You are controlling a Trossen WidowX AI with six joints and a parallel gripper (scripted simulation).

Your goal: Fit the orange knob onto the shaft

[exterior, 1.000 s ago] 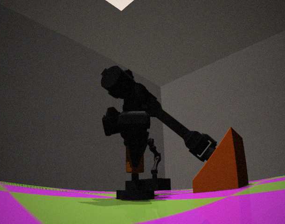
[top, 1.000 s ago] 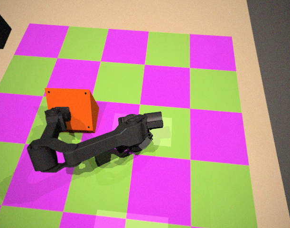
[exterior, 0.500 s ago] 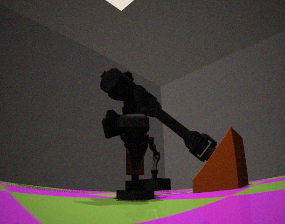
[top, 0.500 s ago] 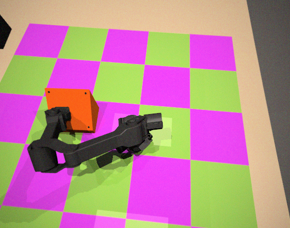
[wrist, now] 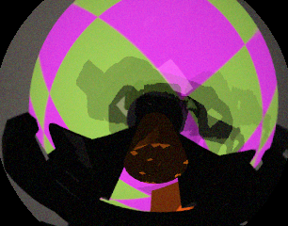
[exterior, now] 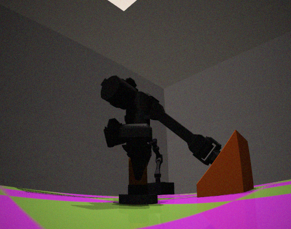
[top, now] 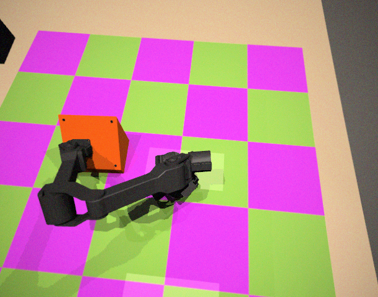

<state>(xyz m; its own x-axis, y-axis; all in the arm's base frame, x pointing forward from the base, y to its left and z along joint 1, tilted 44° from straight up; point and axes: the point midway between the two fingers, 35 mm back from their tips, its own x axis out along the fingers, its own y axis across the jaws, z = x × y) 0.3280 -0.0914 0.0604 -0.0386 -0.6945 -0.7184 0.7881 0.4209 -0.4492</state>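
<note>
Right now the orange knob is 20 mm above my gripper tip. Round my gripper tip: dark round pedestal (20 mm below).
</note>
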